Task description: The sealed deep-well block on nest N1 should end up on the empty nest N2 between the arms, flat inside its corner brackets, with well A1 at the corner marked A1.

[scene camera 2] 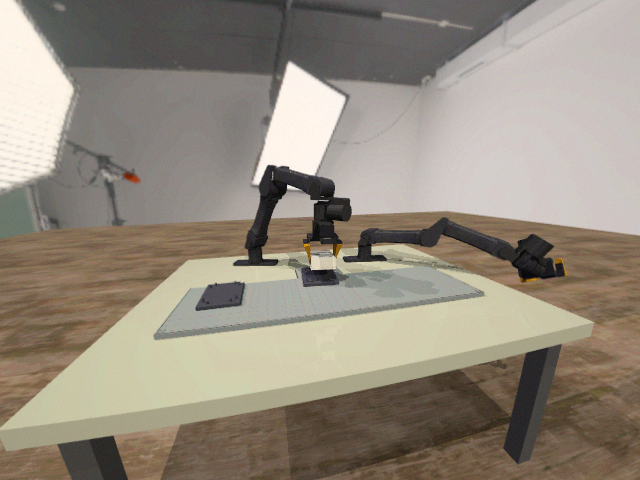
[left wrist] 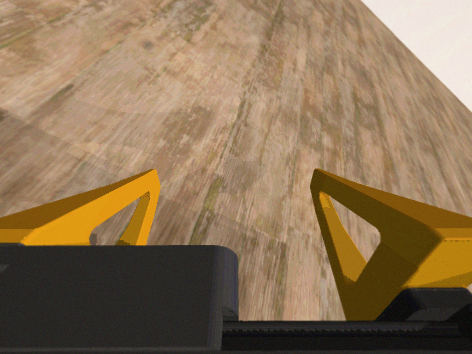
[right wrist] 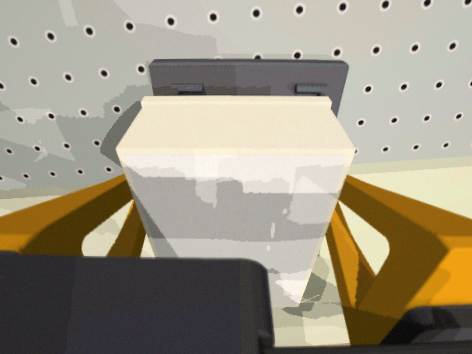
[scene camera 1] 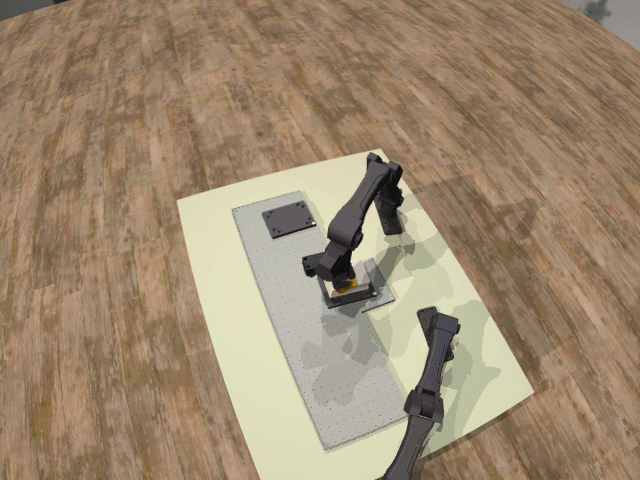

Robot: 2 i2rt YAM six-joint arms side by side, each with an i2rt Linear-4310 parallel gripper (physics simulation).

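Pixels of known places: left gripper, fingertip midpoint: (scene camera 2: pixel 550 275) (left wrist: pixel 235 177); right gripper, fingertip midpoint: (scene camera 2: pixel 322 262) (right wrist: pixel 235 175) (scene camera 1: pixel 337 281); left arm's base at its link origin: (scene camera 2: pixel 364 259) (scene camera 1: pixel 434 335); right arm's base at its link origin: (scene camera 2: pixel 256 263) (scene camera 1: pixel 387 213).
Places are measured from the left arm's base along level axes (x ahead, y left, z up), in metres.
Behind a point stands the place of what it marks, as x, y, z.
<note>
The white sealed deep-well block (scene camera 1: pixel 363 273) @[0.198, -0.221, 0.104] (scene camera 2: pixel 323 260) @[0.312, -0.220, 0.100] (right wrist: pixel 235 200) @[0.287, -0.221, 0.109] is between the fingers of my right gripper (scene camera 1: pixel 347 285) @[0.280, -0.222, 0.082] (scene camera 2: pixel 322 255) @[0.280, -0.222, 0.082] (right wrist: pixel 235 175) @[0.280, -0.222, 0.082], which is shut on its two sides. The block is over the dark nest N2 (scene camera 1: pixel 354 299) @[0.229, -0.178, 0.025] (scene camera 2: pixel 320 280) @[0.302, -0.231, 0.025] (right wrist: pixel 250 75) @[0.313, -0.230, 0.025]. In the right wrist view the far strip of N2 and two brackets show beyond the block's end; whether the block touches N2 cannot be told. Well A1 is not readable. Nest N1 (scene camera 1: pixel 289 219) @[0.369, -0.535, 0.025] (scene camera 2: pixel 222 296) @[0.400, -0.534, 0.025] is empty. My left gripper (scene camera 2: pixel 543 271) @[0.302, 0.659, -0.002] (left wrist: pixel 235 177) @[0.302, 0.659, -0.002] is open and empty, out beyond the table edge.
A grey perforated board (scene camera 1: pixel 289 310) @[0.436, -0.187, 0.013] (scene camera 2: pixel 268 315) @[0.502, -0.381, 0.013] bears both nests on the pale table (scene camera 1: pixel 217 289) @[0.656, -0.311, 0.000] (scene camera 2: pixel 310 356) @[0.651, -0.274, 0.000]. The left arm (scene camera 1: pixel 431 366) @[0.111, 0.138, 0.154] (scene camera 2: pixel 467 238) @[0.255, 0.328, 0.146] reaches outward past the table's edge. A small white mark (scene camera 1: pixel 374 293) @[0.160, -0.185, 0.025] shows at a corner of N2.
</note>
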